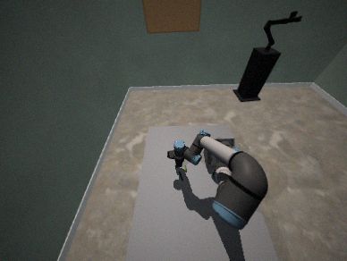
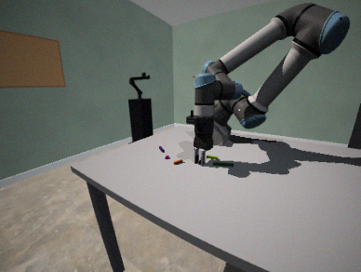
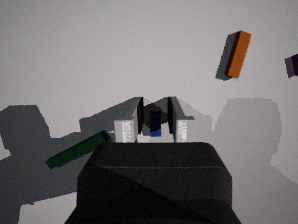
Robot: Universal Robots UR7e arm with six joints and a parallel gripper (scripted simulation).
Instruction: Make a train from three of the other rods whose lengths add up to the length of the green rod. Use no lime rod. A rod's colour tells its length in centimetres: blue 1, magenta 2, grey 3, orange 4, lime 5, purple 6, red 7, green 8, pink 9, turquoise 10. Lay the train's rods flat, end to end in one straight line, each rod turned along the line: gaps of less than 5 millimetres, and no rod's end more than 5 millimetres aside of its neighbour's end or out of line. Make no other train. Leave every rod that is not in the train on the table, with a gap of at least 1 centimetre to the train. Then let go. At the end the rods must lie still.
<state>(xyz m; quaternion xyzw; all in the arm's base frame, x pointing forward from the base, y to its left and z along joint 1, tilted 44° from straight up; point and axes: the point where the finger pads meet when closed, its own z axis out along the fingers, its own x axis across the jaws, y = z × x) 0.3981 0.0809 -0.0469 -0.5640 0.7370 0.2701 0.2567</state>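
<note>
The purple rod is 7 cm behind my hand, 23 cm to the right of it and 1 cm below it. From my hand the other things lie so: lime rod: 7 cm behind, 4 cm to the left, 1 cm below; green rod: 2 cm behind, 9 cm to the left, 1 cm below; orange rod: 3 cm ahead, 8 cm to the right, 1 cm below.
</note>
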